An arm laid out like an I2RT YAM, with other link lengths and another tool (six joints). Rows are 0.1 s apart.
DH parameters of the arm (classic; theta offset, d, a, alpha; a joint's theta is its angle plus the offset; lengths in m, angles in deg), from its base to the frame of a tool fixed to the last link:
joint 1: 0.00 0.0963 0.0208 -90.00
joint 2: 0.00 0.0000 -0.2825 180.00
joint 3: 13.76 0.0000 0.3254 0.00
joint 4: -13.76 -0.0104 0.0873 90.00
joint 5: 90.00 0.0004 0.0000 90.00
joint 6: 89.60 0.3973 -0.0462 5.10
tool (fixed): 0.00 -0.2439 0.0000 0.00
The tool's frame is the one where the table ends.
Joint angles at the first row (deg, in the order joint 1, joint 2, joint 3, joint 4, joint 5, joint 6):
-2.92, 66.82, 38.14, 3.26, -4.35, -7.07
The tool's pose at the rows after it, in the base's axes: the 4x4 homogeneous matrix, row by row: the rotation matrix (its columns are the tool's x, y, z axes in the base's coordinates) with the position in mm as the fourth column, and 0 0 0 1 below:
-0.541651 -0.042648 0.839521 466.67; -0.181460 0.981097 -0.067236 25.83; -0.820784 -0.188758 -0.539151 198.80; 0 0 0 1
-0.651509 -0.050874 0.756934 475.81; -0.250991 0.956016 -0.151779 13.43; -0.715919 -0.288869 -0.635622 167.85; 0 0 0 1
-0.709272 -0.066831 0.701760 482.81; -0.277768 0.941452 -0.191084 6.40; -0.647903 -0.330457 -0.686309 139.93; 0 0 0 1
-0.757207 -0.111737 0.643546 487.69; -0.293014 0.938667 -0.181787 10.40; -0.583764 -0.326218 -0.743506 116.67; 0 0 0 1
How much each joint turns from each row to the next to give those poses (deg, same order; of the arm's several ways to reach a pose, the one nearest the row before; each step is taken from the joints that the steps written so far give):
-0.24, 3.15, 6.82, -11.95, 0.56, -4.74
-0.16, 5.40, 4.16, -6.29, 5.09, -4.55
-0.17, 4.52, 1.70, -1.55, 2.38, -1.97
0.44, 4.39, 2.59, -3.06, -0.01, -0.75

